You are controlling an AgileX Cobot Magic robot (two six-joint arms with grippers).
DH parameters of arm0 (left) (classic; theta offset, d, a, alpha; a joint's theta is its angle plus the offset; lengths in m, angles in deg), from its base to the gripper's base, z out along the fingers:
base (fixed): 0 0 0 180
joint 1: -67.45 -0.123 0 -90
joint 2: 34.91 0 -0.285 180
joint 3: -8.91 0 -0.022 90
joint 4: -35.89 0.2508 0 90
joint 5: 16.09 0 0.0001 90
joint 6: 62.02 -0.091 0 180
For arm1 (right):
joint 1: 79.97 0.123 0 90
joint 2: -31.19 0 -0.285 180
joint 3: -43.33 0 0.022 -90
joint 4: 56.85 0.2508 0 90
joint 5: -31.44 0 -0.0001 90
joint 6: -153.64 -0.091 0 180
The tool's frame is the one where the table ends.
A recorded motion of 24 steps. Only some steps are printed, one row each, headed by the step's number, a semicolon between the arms.
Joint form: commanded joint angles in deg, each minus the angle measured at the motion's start. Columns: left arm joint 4, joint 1, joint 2, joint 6, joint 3, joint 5; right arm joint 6, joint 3, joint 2, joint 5, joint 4, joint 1.
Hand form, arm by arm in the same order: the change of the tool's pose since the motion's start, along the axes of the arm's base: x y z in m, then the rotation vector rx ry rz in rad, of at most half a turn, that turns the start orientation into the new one. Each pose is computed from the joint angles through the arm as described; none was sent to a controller.
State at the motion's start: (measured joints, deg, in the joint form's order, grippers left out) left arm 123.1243 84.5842 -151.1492 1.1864 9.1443 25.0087; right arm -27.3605 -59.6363 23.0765 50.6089 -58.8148 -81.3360
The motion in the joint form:
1: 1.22 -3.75 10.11 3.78 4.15 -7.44; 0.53 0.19 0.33 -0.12 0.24 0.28
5: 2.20 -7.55 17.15 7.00 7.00 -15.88; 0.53 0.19 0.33 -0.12 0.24 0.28
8: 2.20 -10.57 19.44 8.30 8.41 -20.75; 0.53 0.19 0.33 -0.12 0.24 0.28
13: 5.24 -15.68 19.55 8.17 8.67 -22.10; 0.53 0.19 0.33 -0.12 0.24 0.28
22: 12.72 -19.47 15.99 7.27 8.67 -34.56; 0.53 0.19 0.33 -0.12 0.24 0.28
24: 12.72 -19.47 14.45 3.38 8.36 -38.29; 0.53 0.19 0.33 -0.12 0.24 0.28
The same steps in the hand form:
1: -0.0158 0.0417 0.0457 0.0062 -0.0628 0.1954; -0.0002 0.0004 -0.0006 -0.0049 -0.0043 0.0076
5: -0.0273 0.0817 0.0738 0.0158 -0.1079 0.4110; -0.0002 0.0004 -0.0006 -0.0049 -0.0043 0.0076
8: -0.0290 0.1087 0.0795 0.0245 -0.1137 0.5509; -0.0002 0.0004 -0.0006 -0.0049 -0.0043 0.0076
13: -0.0243 0.1429 0.0770 0.0875 -0.1320 0.6444; -0.0002 0.0004 -0.0006 -0.0049 -0.0043 0.0076
22: -0.0069 0.1870 0.0521 0.3135 -0.1534 0.8560; -0.0002 0.0004 -0.0006 -0.0049 -0.0043 0.0076
24: -0.0009 0.1931 0.0444 0.4002 -0.1771 0.8857; -0.0002 0.0004 -0.0006 -0.0049 -0.0043 0.0076

